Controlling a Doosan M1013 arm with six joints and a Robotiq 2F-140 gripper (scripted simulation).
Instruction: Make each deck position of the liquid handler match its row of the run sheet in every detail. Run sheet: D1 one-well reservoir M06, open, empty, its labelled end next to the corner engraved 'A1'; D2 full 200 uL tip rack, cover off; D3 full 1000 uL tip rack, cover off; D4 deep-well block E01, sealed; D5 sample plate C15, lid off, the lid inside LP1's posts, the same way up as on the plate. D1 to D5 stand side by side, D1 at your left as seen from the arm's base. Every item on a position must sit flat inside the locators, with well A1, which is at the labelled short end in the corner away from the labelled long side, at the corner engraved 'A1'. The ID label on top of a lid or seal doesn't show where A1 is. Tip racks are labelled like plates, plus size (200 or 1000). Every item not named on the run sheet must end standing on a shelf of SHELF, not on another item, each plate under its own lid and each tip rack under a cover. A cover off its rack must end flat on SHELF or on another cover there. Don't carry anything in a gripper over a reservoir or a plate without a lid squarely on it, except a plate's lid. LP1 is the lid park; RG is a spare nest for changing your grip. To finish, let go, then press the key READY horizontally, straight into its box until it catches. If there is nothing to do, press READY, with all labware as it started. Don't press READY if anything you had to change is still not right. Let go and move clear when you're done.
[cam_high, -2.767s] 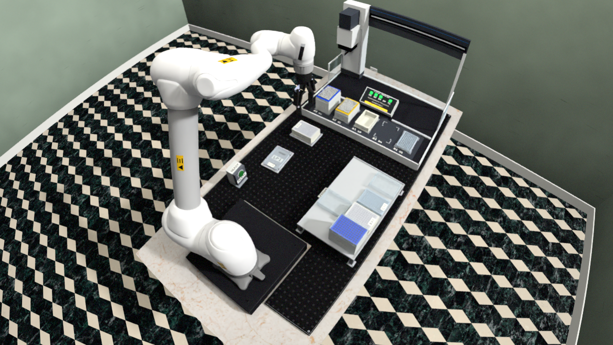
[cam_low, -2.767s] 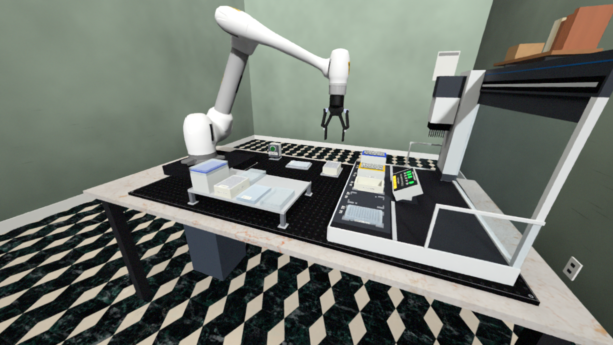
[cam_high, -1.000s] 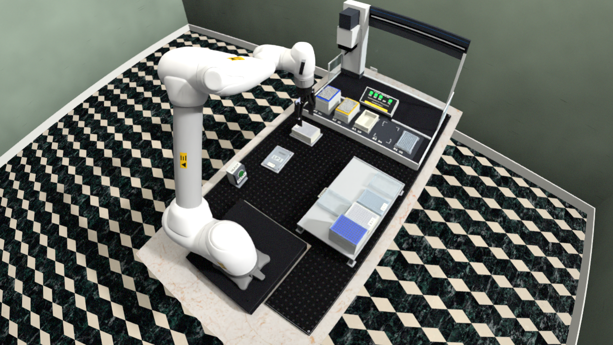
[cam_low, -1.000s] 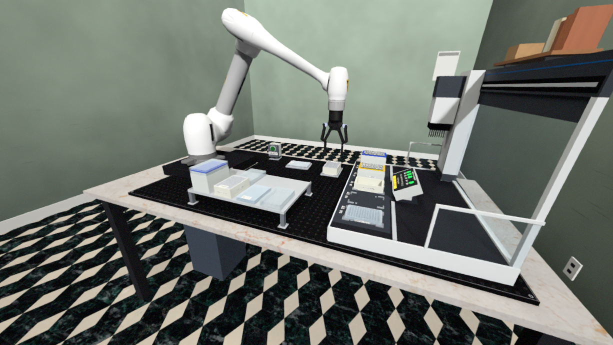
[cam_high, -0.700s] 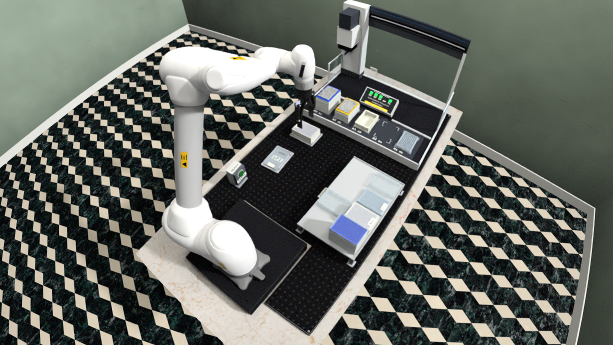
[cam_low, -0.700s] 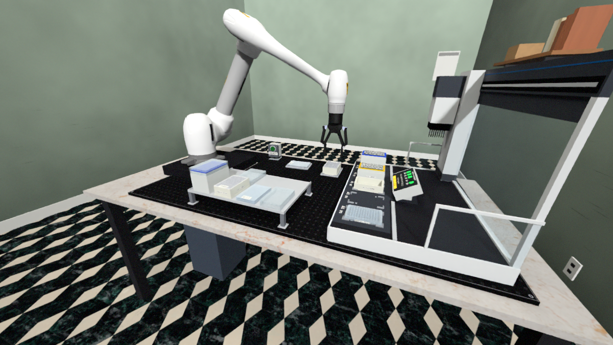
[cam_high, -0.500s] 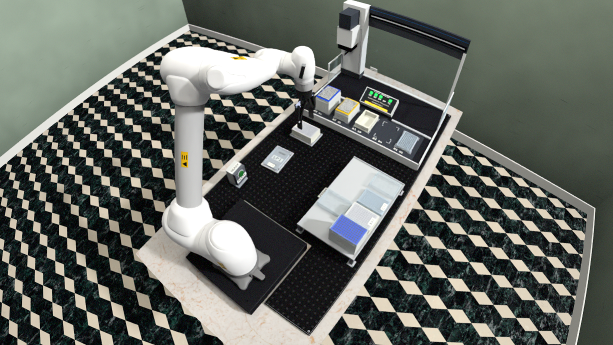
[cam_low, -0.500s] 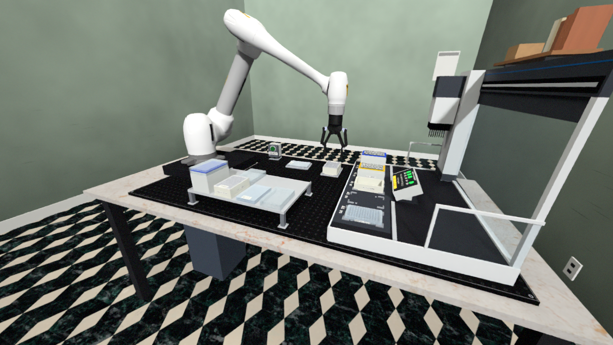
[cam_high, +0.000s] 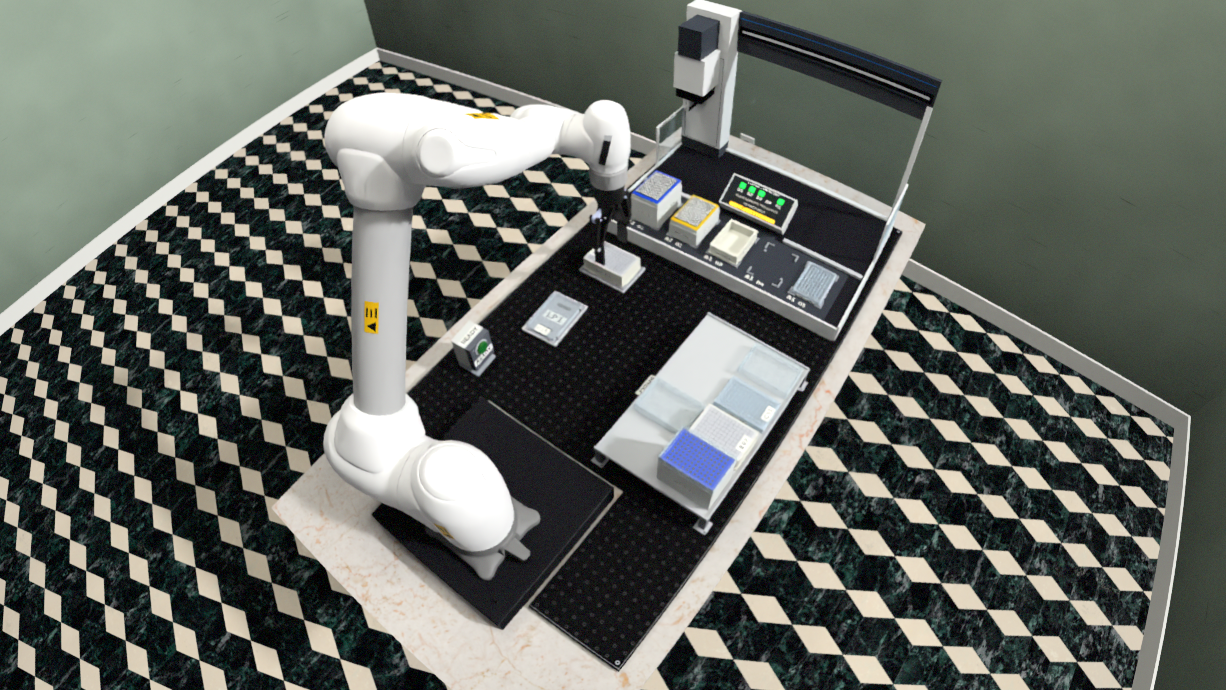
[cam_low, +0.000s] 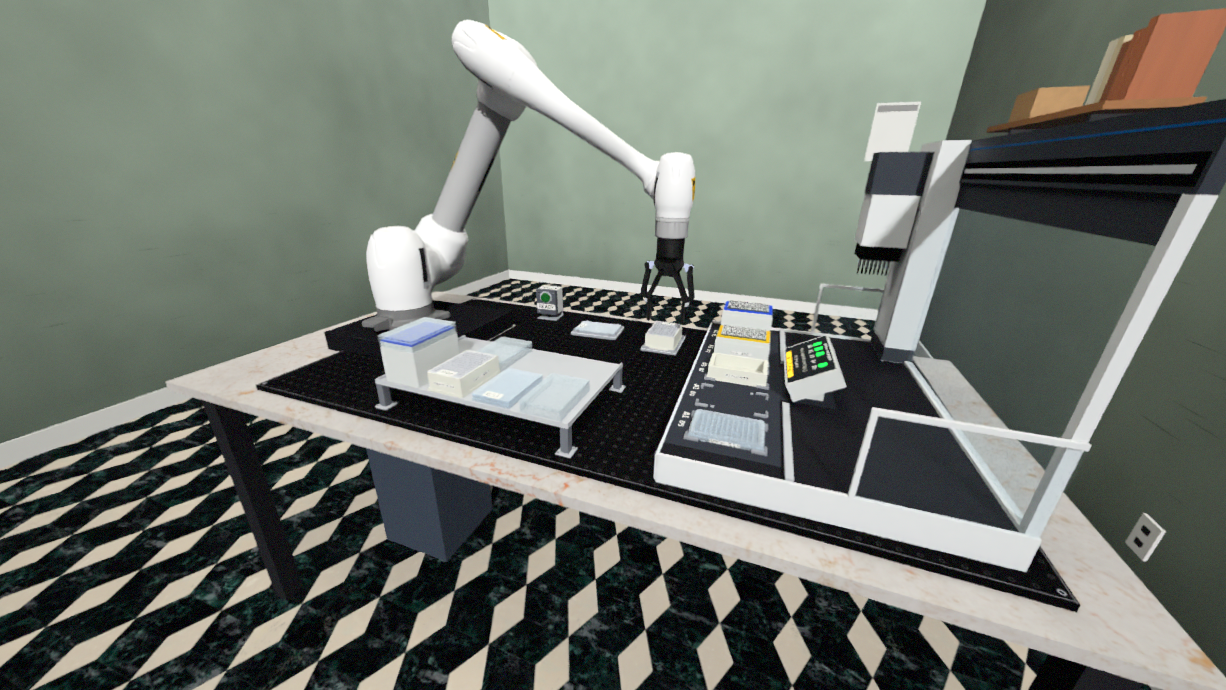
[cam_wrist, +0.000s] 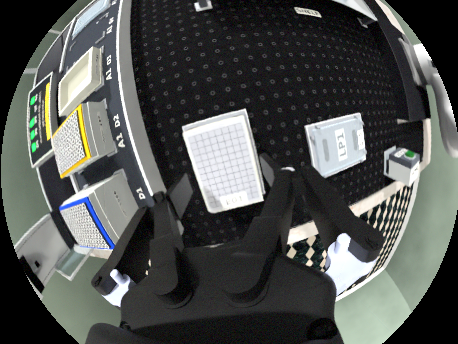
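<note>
Right now my hand is 90 mm above the grey RG nest. Round my hand: yellow-rimmed tip rack 220 mm ahead, 120 mm to the right, 10 mm below; then clear lid 220 mm behind, 20 mm to the left, 80 mm below; then blue-rimmed tip rack 220 mm ahead, 20 mm above.
</note>
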